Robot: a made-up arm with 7 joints.
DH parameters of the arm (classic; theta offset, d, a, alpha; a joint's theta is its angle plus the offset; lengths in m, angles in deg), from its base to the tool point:
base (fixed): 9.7 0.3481 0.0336 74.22
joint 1: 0 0.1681 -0.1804 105.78
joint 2: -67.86 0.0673 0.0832 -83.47
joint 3: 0 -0.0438 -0.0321 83.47
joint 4: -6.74 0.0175 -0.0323 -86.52
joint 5: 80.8 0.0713 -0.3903 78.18
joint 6: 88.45 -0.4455 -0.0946 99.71
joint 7: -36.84 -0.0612 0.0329 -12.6
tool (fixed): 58.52 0.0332 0 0
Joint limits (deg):
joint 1: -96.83..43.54
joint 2: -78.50..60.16
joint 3: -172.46..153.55
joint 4: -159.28..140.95
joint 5: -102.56..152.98
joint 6: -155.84..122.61
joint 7: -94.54..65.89
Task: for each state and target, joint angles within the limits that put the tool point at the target. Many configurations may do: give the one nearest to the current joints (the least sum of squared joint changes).
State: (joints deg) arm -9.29 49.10 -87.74 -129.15 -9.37 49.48 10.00
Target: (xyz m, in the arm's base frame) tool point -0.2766 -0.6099 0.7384
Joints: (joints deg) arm -44.26 60.16 -98.34 -95.01 16.48 4.79 -11.48
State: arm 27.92 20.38 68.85 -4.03 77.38 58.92 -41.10
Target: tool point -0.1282 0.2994 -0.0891
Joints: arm -1.91 6.25 43.40 -8.03 70.31 67.55 -43.27
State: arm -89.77 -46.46 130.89 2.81 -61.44 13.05 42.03
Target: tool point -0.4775 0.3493 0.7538
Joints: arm -96.43 -43.59 136.89 0.83 -56.79 13.91 42.93
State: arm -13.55 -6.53 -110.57 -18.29 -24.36 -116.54 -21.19
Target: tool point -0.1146 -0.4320 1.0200
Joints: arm -20.43 1.64 -81.22 20.82 -8.16 -103.02 -32.59
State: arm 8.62 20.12 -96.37 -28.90 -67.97 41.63 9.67
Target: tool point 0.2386 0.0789 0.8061
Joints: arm 5.36 21.52 -94.98 -24.56 -64.85 38.20 8.05
